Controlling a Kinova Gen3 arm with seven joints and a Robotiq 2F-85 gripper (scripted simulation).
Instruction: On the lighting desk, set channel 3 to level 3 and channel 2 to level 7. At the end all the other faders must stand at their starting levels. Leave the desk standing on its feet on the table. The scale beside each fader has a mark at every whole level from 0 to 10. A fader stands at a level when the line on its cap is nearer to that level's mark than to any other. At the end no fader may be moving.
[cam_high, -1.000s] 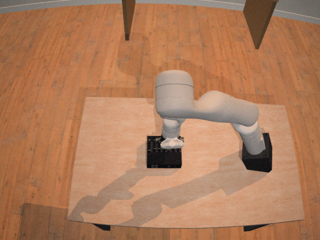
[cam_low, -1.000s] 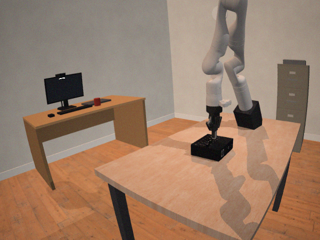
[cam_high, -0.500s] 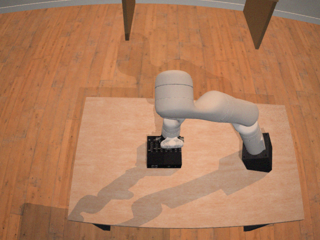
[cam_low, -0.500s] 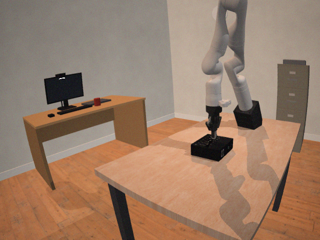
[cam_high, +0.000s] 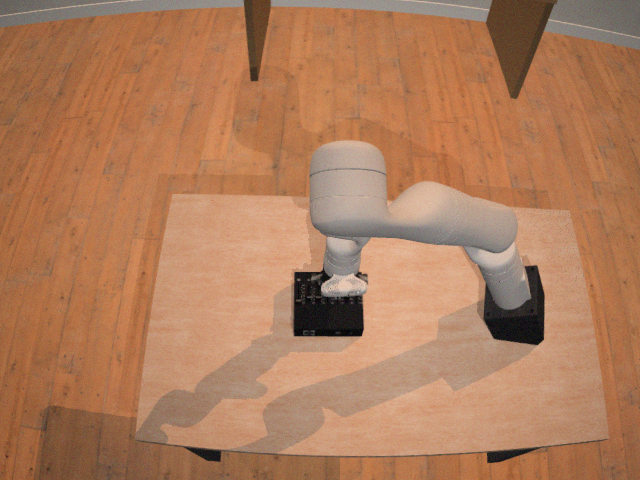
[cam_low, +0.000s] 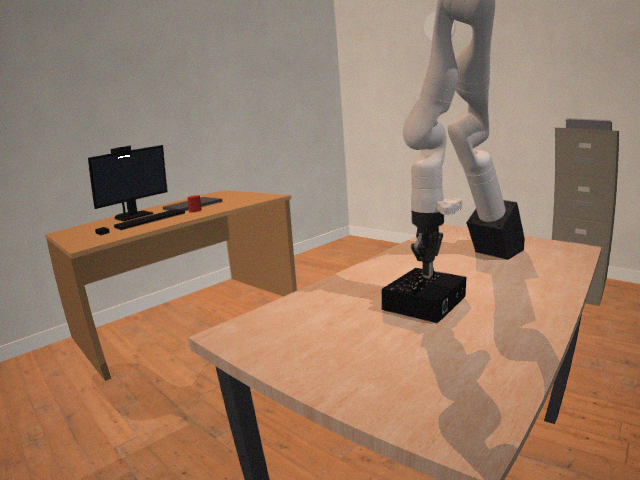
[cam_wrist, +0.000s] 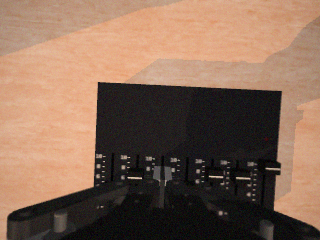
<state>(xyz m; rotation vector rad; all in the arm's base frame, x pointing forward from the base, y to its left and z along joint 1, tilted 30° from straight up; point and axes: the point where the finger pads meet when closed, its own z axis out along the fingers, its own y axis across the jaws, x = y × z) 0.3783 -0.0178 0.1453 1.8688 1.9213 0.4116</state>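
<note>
Now: hand 2 cm to the left of the channel 3 fader cap and 2 cm above it. Also, from my hand: channel 2 fader cap 2 cm behind, 2 cm below.
</note>
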